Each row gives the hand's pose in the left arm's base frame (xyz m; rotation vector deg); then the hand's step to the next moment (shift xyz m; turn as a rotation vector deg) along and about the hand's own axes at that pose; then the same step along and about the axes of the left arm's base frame.
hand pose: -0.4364 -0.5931 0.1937 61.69 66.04 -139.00
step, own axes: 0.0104 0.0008 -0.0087 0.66 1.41 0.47
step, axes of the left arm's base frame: -0.0024 0.0069 -0.0115 0.00 -1.22 -1.07
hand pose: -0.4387 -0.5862 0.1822 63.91 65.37 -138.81
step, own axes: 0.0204 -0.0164 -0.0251 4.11 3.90 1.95
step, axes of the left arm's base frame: -0.0085 0.0315 -0.0158 -1.91 -3.63 -4.37
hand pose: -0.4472 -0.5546 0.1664 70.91 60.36 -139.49
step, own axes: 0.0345 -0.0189 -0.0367 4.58 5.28 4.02
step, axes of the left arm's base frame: -0.0078 0.0429 -0.0315 -2.82 -5.98 -4.61
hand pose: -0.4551 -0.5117 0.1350 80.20 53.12 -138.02
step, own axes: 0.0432 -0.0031 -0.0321 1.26 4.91 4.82
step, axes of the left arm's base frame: -0.0015 0.0276 -0.0463 -1.80 -6.61 -1.39
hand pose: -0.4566 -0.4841 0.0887 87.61 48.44 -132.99
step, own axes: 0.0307 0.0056 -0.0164 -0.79 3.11 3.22
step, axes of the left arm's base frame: 0.0021 0.0086 -0.0341 -0.59 -4.47 0.59
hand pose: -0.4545 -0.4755 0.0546 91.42 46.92 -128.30
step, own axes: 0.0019 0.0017 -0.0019 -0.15 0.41 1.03
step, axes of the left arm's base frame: 0.0017 -0.0001 -0.0027 -0.53 -0.95 0.26
